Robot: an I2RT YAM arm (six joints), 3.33 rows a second.
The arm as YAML. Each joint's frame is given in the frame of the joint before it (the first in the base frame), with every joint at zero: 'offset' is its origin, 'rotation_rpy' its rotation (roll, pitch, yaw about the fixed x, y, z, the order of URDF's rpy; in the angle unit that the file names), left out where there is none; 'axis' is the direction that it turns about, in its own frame. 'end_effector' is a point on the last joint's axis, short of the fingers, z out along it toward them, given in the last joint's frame.
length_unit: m
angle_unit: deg
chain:
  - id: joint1
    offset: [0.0, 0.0, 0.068]
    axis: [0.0, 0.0, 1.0]
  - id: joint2
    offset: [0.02, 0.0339, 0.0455]
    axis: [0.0, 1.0, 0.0]
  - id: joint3
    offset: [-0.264, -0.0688, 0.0]
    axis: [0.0, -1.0, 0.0]
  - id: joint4
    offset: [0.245, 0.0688, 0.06]
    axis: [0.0, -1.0, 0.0]
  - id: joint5
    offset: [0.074, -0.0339, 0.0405]
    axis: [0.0, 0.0, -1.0]
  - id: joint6
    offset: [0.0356, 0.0, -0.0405]
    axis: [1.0, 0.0, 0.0]
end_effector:
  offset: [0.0, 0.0, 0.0]
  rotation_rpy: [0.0, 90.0, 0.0]
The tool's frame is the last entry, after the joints.
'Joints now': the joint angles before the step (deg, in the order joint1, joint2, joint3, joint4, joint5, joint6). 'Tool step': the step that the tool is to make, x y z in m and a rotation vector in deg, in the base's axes. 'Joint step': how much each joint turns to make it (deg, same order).
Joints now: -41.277, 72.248, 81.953, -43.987, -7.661, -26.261
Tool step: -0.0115, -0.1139, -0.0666, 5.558, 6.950, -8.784
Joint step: -16.403, 15.911, 0.550, 5.527, -4.823, -6.178
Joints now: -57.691, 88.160, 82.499, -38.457, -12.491, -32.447
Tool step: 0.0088, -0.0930, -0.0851, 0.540, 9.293, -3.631
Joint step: -5.338, 20.303, 5.905, 8.145, 4.587, -6.647
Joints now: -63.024, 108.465, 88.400, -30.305, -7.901, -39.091
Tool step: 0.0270, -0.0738, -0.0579, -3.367, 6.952, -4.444
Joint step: -0.475, 19.868, 16.651, 2.977, 8.485, -1.853
